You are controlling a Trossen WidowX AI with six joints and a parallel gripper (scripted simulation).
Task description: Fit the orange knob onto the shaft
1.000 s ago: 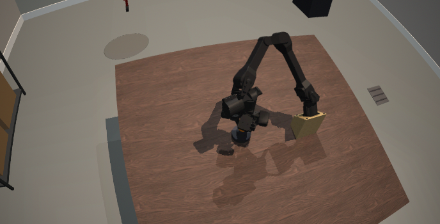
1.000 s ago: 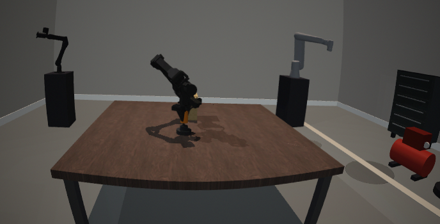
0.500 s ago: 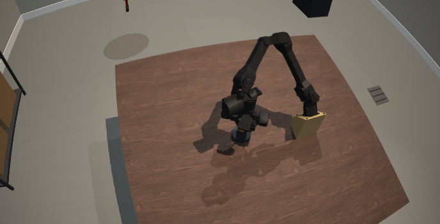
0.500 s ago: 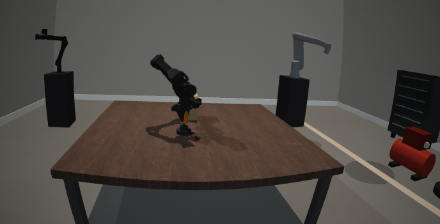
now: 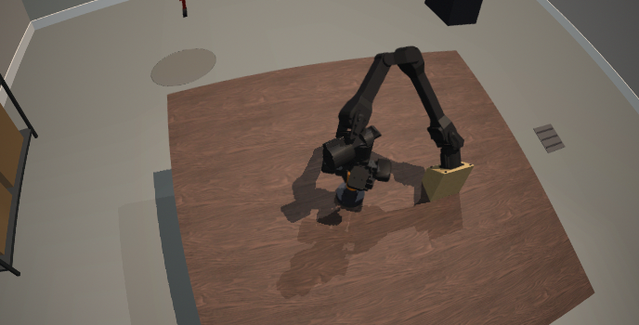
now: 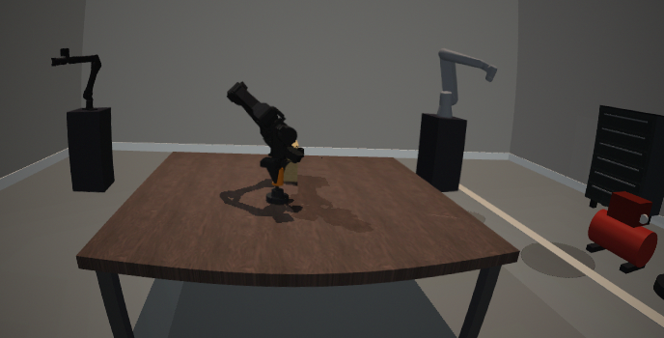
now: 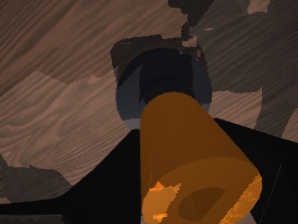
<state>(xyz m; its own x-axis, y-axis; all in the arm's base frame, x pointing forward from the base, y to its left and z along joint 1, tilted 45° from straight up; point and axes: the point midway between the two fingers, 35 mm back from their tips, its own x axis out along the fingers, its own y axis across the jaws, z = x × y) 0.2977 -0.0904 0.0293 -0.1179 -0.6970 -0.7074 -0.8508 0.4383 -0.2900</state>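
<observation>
The orange knob lies 20 mm above my gripper tip. From my gripper tip the other things lie so: dark round pedestal: 40 mm below.
</observation>
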